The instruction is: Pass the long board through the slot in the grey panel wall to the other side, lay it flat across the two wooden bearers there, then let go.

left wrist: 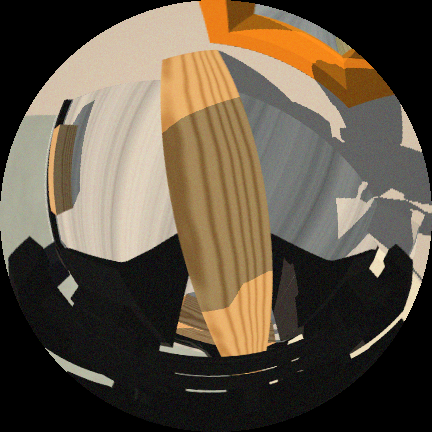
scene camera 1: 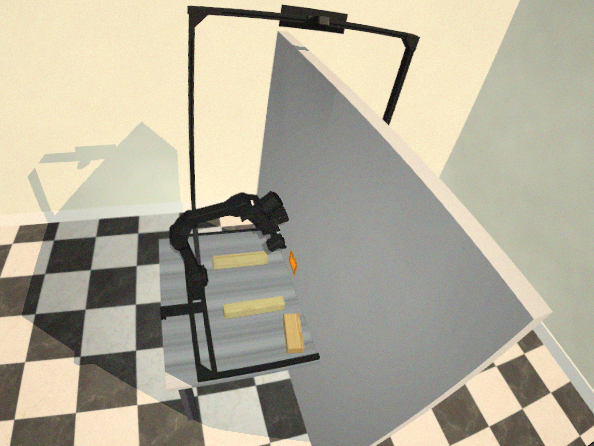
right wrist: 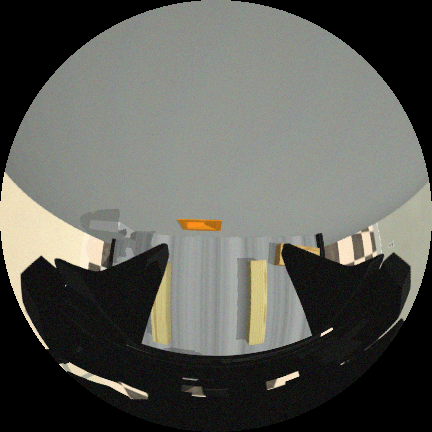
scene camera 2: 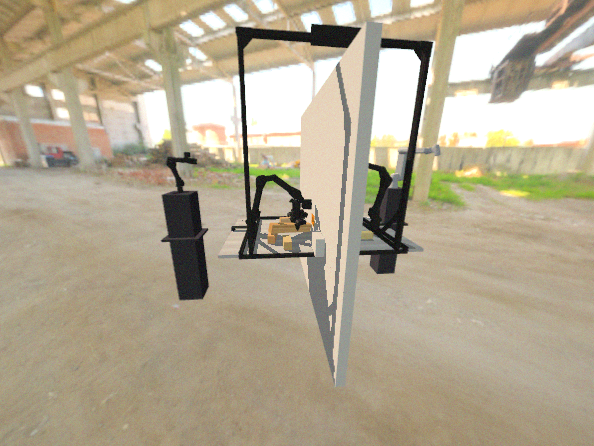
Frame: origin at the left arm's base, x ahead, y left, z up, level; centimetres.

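Where they show: left gripper, fingertip midpoint: (left wrist: 224, 232) (scene camera 2: 296, 229); right gripper, fingertip midpoint: (right wrist: 227, 250); right arm's base, link origin: (scene camera 1: 196, 293) (scene camera 2: 374, 227).
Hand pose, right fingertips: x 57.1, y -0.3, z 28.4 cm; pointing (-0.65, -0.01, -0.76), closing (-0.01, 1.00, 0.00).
After its pixels a point has its place.
The long board (scene camera 2: 290, 228) {z 4.3, x 26.9, y -10.5 cm} (left wrist: 217, 190) {z 5.7, x 34.4, y -3.8 cm} is held roughly level, low over the table. My left gripper (scene camera 2: 298, 224) {z 1.9, x 31.3, y -5.3 cm} (left wrist: 224, 232) {z 1.9, x 31.3, y -5.3 cm} is shut on it. In the left wrist view its far end points toward the grey panel wall (scene camera 1: 380, 225) {z 70.0, x 48.3, y 37.0 cm} (scene camera 2: 325, 150) {z 54.0, x 43.3, y -32.3 cm} (left wrist: 115, 57) (right wrist: 215, 110) {z 34.0, x 48.3, y -1.5 cm}, left of and below the orange-framed slot (scene camera 1: 293, 262) {z 6.0, x 47.2, y -6.1 cm} (scene camera 2: 313, 220) {z 6.9, x 44.2, y -1.0 cm} (left wrist: 270, 42). Beyond the wall, two pale wooden bearers (scene camera 1: 240, 260) {z 2.3, x 69.8, y -13.8 cm} (scene camera 1: 254, 307) {z 2.5, x 68.8, y 12.1 cm} (right wrist: 257, 302) {z 2.5, x 67.6, y 10.4 cm} lie apart on the table. My right gripper (scene camera 1: 276, 243) {z 28.4, x 57.1, y -0.4 cm} (right wrist: 227, 250) {z 28.4, x 57.1, y -0.4 cm} is open and empty above them, near the wall.
A wooden block (scene camera 1: 293, 334) {z 1.9, x 56.3, y 27.0 cm} (right wrist: 311, 250) {z 1.9, x 54.5, y 29.8 cm} lies near the wall on the bearers' side. Another block (left wrist: 64, 167) {z -0.3, x 29.0, y 22.7 cm} lies at the left in the left wrist view. A pale block (scene camera 2: 319, 245) {z 4.5, x 40.3, y -41.5 cm} stands at the wall. A black frame (scene camera 1: 191, 100) {z 69.7, x 88.6, y -34.4 cm} (scene camera 2: 244, 125) {z 64.3, x 3.0, y -37.4 cm} surrounds the table (scene camera 1: 250, 287) {z -1.9, x 67.5, y -1.2 cm}.
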